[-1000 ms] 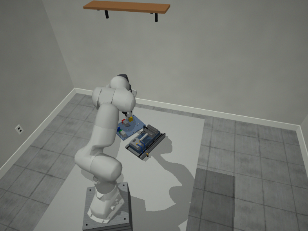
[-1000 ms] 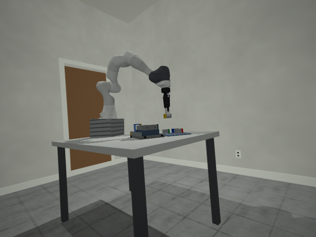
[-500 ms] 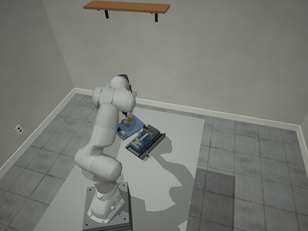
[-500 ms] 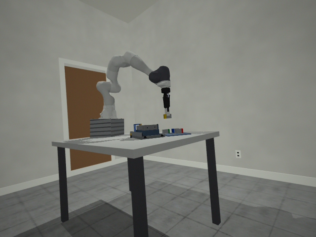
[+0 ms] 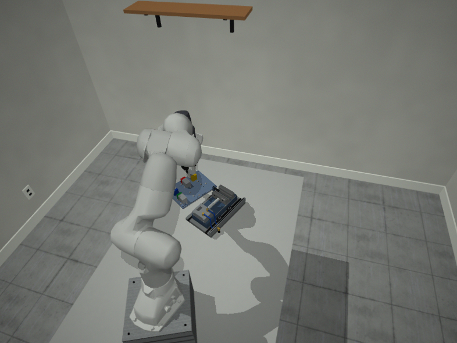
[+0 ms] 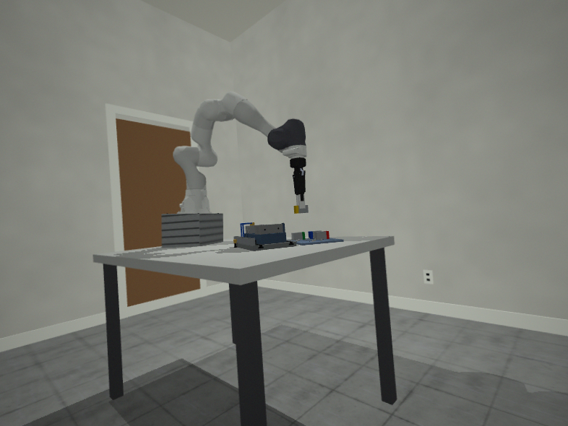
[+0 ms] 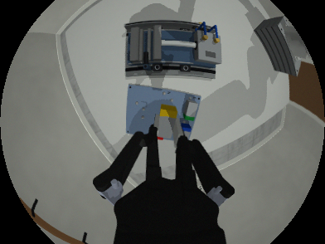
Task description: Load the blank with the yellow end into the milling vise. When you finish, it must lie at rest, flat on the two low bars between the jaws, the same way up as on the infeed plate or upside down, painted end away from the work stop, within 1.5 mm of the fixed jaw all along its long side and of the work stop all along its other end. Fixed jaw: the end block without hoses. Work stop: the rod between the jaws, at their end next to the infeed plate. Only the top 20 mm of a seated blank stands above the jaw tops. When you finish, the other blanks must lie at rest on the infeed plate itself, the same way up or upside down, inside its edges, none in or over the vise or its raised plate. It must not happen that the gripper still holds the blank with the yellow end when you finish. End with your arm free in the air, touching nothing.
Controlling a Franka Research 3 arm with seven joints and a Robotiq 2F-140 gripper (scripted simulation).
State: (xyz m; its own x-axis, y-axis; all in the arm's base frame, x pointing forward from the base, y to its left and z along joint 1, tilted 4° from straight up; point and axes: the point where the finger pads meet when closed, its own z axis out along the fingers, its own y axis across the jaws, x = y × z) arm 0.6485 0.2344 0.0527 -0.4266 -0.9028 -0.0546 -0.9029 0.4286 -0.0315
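Right now the yellow-ended blank is 40 mm below my hand. From my hand the other things lie so: red-ended blank: 170 mm below, 80 mm to the left, 40 mm ahead; green-ended blank: 170 mm below, 80 mm behind, 40 mm to the left; work stop rod: 150 mm to the right, 100 mm below, 10 mm ahead.
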